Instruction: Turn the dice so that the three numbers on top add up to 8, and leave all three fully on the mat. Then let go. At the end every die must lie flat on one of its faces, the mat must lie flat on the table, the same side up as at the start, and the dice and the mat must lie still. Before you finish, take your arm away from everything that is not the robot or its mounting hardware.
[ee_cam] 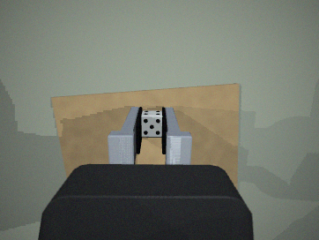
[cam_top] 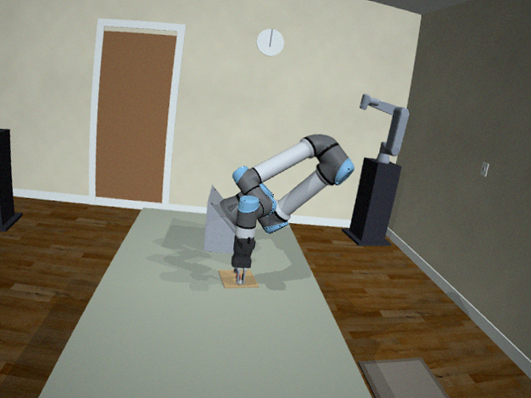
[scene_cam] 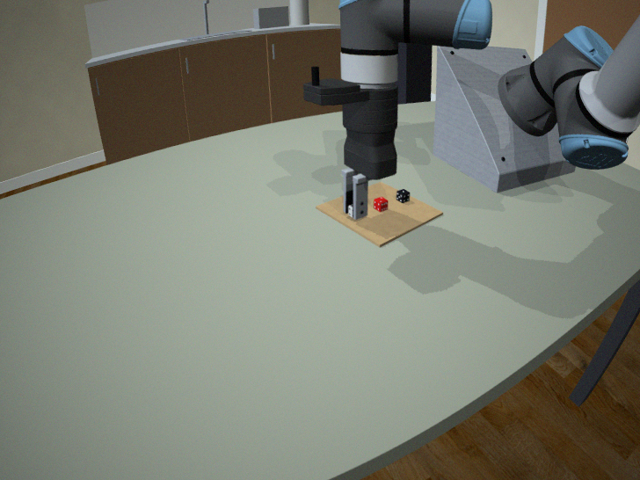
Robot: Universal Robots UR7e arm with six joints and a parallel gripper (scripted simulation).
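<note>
The white die lies 10 mm below my hand. The rest, counted from my hand: tan mat (50 mm behind, 30 mm below); then red die (50 mm behind, 20 mm below).
</note>
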